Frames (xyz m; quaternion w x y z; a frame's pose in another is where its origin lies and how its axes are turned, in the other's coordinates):
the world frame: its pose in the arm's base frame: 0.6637 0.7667 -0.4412 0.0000 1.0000 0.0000 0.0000
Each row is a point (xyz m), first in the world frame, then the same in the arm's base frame.
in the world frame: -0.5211 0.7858 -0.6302
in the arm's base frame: 0.1426 -0.0191 0.1890
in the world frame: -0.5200 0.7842 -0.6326
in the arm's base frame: 0.1437 -0.0175 0.1914
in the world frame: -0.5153 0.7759 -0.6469
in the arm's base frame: 0.1484 -0.0092 0.2057
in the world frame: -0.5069 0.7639 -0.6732
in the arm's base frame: 0.1568 0.0028 0.2320
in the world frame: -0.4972 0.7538 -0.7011
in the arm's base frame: 0.1665 0.0129 0.2599
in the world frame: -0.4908 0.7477 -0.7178
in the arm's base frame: 0.1729 0.0190 0.2766
